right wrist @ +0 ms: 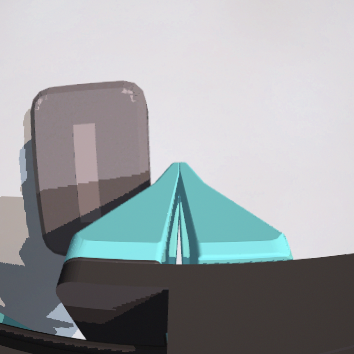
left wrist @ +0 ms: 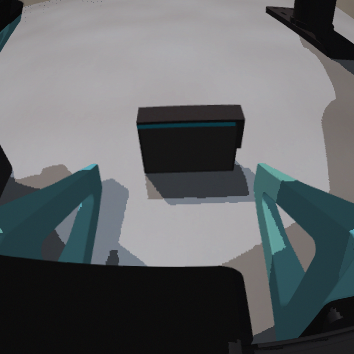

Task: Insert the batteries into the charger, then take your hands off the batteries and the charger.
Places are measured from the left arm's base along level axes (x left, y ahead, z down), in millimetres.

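Pixels of known places: left gripper, fingertip midpoint: (left wrist: 177, 174); right gripper, fingertip midpoint: (right wrist: 178, 174); right arm's base at its link origin: (left wrist: 310, 30).
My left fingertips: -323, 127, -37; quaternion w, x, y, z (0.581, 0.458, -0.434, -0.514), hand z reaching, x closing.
For each thing: its top centre in the pictures, then the offset to it from my left fingertips, as dx, dy, dz.
- black slab with a thin teal stripe, top centre: (left wrist: 190, 112) -42, -11, -3
- paler strip at its top centre: (right wrist: 86, 173) -40, +156, -28
A black slab with a thin teal stripe (left wrist: 190, 147), which looks like a battery, stands on the table in the middle of the left wrist view. My left gripper (left wrist: 177, 174) is open and empty, with its fingertips apart on the near side of the slab. A grey-brown box with rounded corners and a paler strip (right wrist: 112, 150), which looks like the charger, is left of centre in the right wrist view; its lower right part is hidden behind a finger. My right gripper (right wrist: 178, 174) is shut and empty, its tips just right of the box. No slot shows on the box's visible face.
A black base with an upright post (left wrist: 312, 20) stands at the upper right of the left wrist view. A black and teal part shows at that view's upper left corner. Shadows lie on the table beside the slab and left of the box.
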